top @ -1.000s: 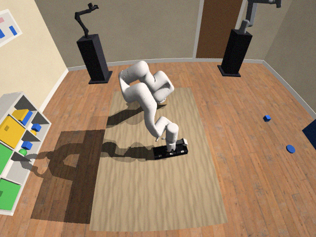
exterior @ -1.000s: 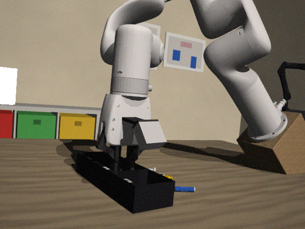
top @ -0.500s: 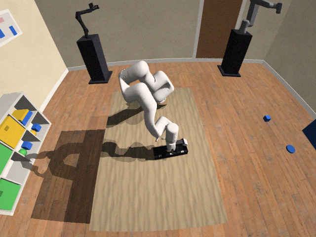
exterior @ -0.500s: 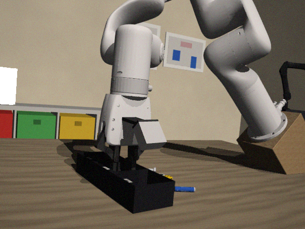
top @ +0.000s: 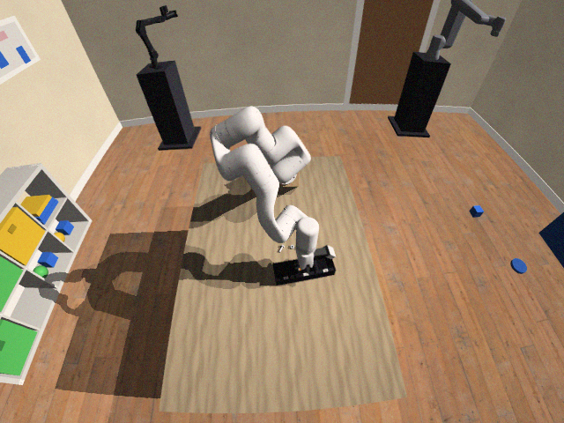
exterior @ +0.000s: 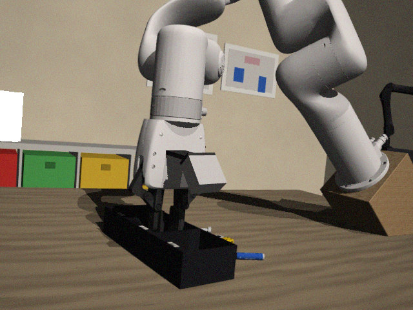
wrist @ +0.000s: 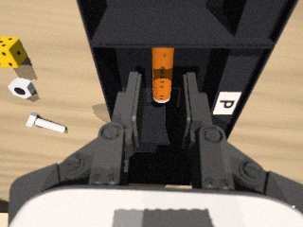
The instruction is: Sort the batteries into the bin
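Now: hand 1 cm short of the black three-compartment bin and 3 cm above it. Also, from my hand: orange battery 4 cm below; white nut 12 cm behind, 5 cm to the right, 5 cm below; yellow die 11 cm behind, 1 cm to the right, 4 cm below.
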